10 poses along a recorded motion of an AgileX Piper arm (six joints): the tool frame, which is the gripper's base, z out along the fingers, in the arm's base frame.
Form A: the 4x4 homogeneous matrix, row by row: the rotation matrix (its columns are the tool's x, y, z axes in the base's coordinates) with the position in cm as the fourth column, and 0 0 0 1 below. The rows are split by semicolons.
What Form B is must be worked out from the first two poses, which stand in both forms.
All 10 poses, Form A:
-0.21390 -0.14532 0.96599 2.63; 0.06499 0.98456 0.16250 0.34; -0.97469 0.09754 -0.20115 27.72; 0 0 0 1
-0.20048 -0.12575 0.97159 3.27; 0.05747 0.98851 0.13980 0.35; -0.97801 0.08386 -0.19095 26.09; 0 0 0 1
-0.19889 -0.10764 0.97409 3.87; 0.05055 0.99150 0.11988 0.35; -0.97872 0.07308 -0.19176 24.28; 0 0 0 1
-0.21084 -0.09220 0.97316 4.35; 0.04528 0.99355 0.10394 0.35; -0.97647 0.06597 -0.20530 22.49; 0 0 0 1
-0.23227 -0.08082 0.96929 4.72; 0.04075 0.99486 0.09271 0.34; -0.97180 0.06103 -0.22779 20.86; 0 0 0 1
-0.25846 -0.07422 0.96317 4.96; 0.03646 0.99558 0.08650 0.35; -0.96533 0.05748 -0.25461 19.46; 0 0 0 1
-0.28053 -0.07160 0.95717 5.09; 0.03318 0.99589 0.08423 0.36; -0.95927 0.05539 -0.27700 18.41; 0 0 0 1
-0.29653 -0.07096 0.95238 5.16; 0.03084 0.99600 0.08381 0.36; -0.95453 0.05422 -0.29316 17.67; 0 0 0 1
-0.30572 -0.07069 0.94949 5.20; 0.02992 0.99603 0.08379 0.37; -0.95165 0.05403 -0.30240 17.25; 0 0 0 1
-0.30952 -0.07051 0.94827 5.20; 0.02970 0.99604 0.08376 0.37; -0.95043 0.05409 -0.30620 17.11; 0 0 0 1
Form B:
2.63 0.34 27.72 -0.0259 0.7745 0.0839 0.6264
3.27 0.35 26.09 -0.0221 0.7714 0.0725 0.6319
3.87 0.35 24.28 -0.0185 0.7717 0.0625 0.6326
4.35 0.35 22.49 -0.0151 0.7762 0.0547 0.6280
4.72 0.34 20.86 -0.0128 0.7834 0.0491 0.6194
4.96 0.35 19.46 -0.0119 0.7919 0.0455 0.6088
5.09 0.36 18.41 -0.0120 0.7990 0.0437 0.5997
5.16 0.36 17.67 -0.0125 0.8040 0.0429 0.5929
5.20 0.37 17.25 -0.0126 0.8069 0.0427 0.5890
5.20 0.37 17.11 -0.0126 0.8080 0.0426 0.5874

